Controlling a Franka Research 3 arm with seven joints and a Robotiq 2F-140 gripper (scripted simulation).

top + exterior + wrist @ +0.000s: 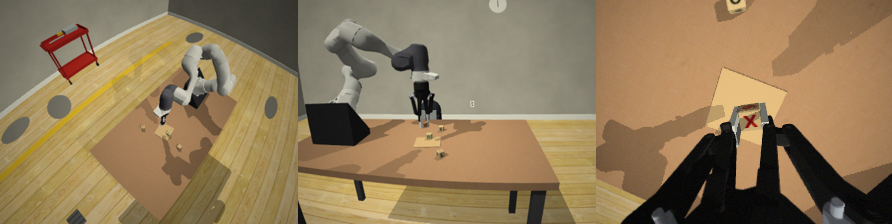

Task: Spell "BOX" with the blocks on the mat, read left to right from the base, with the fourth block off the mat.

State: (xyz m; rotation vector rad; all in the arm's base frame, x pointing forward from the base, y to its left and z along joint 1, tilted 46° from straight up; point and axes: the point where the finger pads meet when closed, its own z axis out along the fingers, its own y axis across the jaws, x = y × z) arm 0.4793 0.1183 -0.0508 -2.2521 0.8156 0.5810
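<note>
Now: the tan mat 13 cm below my hand, 4 cm to the left of it and 1 cm behind it. The rest, counted from my hand: O block 12 cm below, 12 cm ahead, 11 cm to the right.
</note>
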